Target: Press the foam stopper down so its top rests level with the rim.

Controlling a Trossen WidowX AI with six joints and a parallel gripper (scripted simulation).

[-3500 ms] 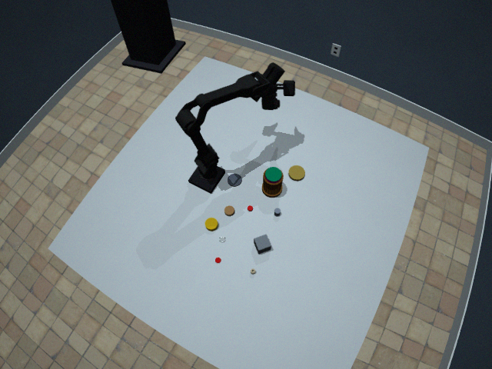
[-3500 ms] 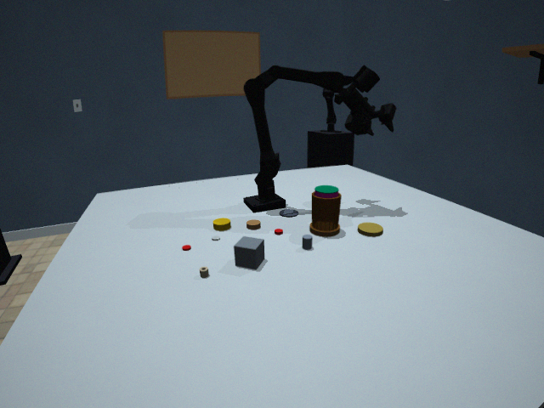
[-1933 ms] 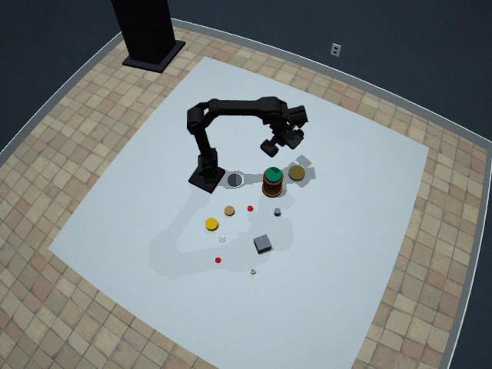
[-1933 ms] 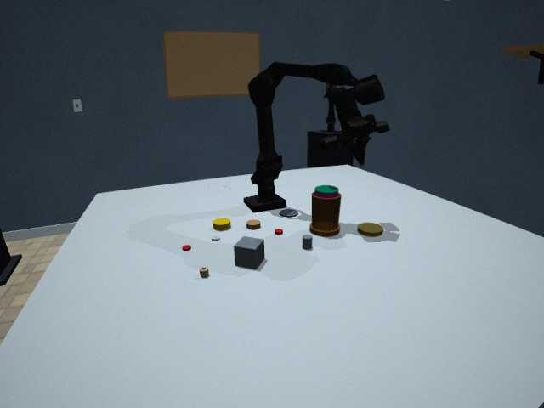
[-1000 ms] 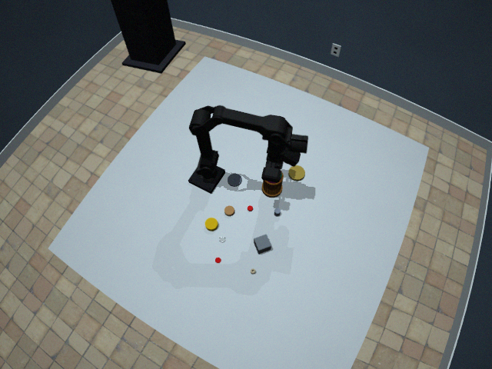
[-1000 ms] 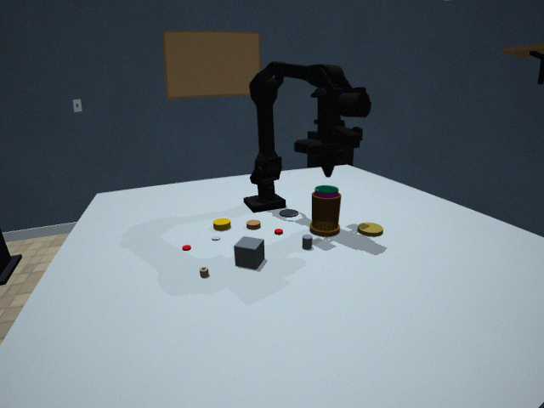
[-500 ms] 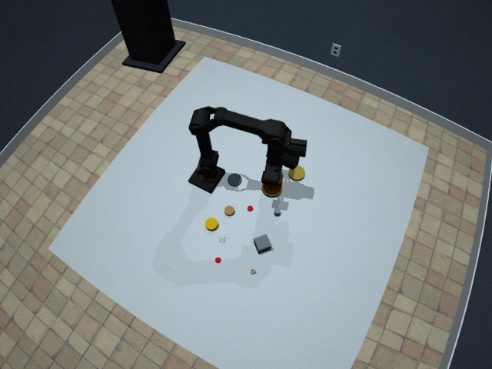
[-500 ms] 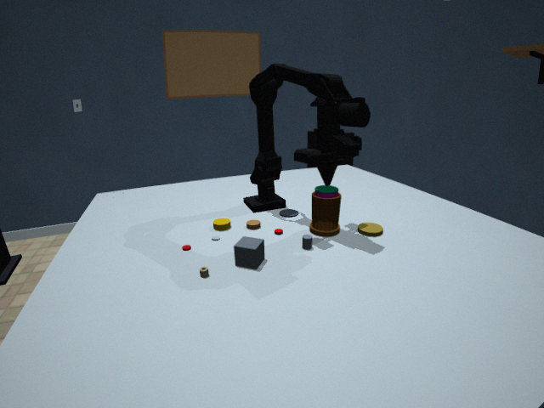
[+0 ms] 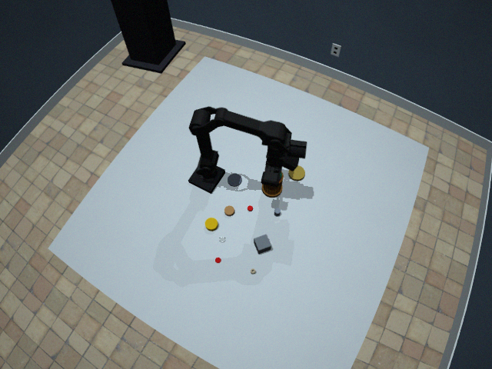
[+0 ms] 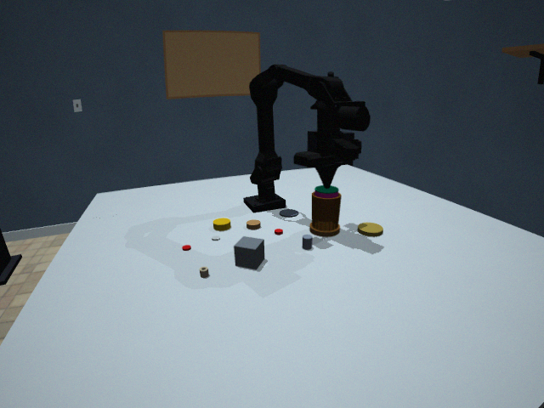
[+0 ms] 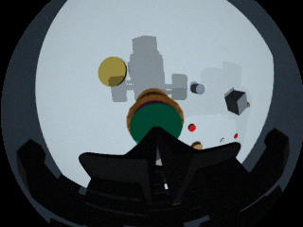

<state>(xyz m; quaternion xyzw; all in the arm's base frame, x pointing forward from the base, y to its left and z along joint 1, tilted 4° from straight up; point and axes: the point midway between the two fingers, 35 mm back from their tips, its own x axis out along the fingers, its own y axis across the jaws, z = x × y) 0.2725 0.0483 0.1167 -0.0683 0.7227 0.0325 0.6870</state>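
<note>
My hand is 50 mm above the green foam stopper. From my hand the other things lie so: small grey cylinder (140 mm below, 100 mm to the right, 60 mm ahead); red button (150 mm below, 120 mm to the right, 50 mm behind); olive disc (150 mm below, 100 mm to the left, 70 mm ahead).
</note>
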